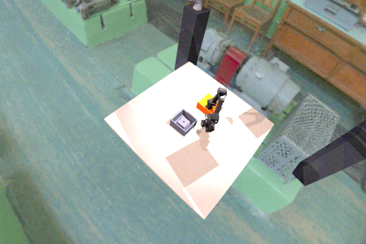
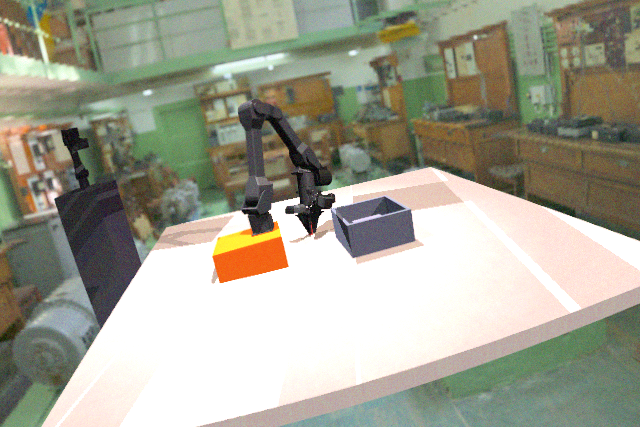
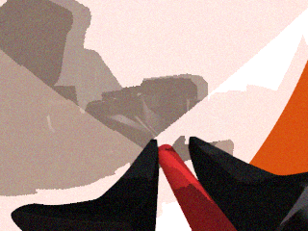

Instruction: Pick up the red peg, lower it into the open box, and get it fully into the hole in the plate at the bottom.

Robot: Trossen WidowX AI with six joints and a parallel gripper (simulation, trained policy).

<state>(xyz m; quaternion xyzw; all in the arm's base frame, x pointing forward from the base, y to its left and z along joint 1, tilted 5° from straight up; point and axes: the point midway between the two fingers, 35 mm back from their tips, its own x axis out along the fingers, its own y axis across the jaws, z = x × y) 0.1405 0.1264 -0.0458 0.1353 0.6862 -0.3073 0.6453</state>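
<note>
Now: gripper tip 180 mm short of the grey box, 140 mm to the left of it and 20 mm below it. Also, from my gripper tip: red peg (10 mm to the left, 30 mm above).
</note>
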